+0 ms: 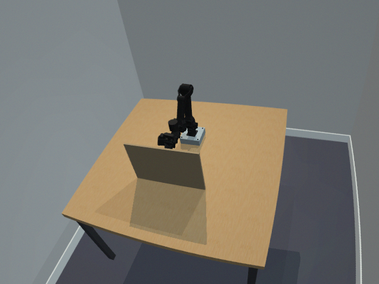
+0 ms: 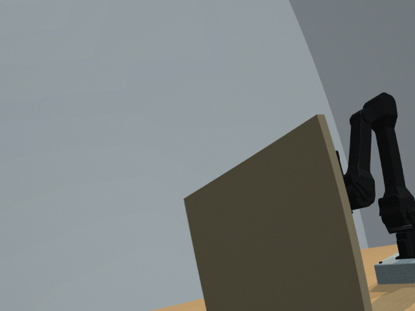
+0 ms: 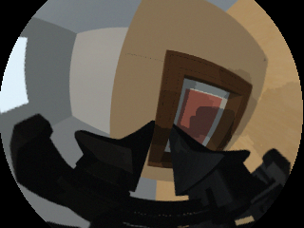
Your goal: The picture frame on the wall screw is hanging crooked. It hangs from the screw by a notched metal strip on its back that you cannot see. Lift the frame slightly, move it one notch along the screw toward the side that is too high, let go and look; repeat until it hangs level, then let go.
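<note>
My gripper tip is now 50 mm above the picture frame, 10 mm to the left of it and 10 mm short of it. Round my gripper tip: wall panel 60 mm below, 20 mm ahead.
</note>
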